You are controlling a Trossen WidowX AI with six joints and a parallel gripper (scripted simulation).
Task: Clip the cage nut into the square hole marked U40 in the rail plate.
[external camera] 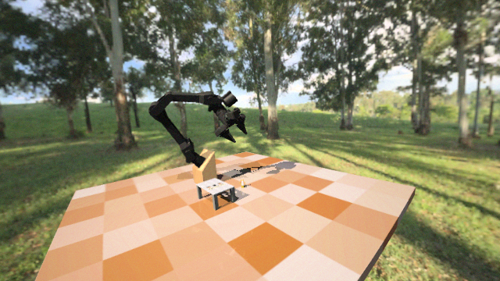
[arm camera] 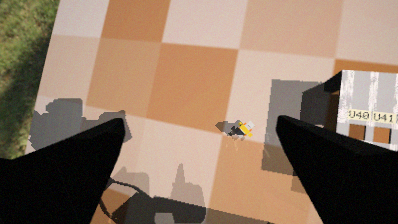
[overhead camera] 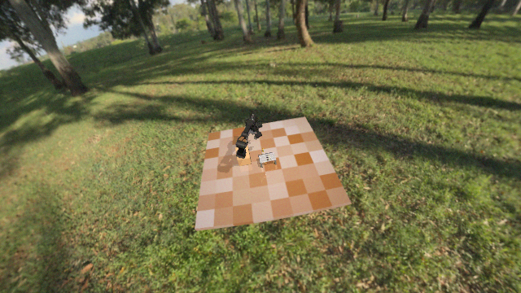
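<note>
My gripper tip is now 1 cm to the left of the cage nut and 23 cm above it.
</note>
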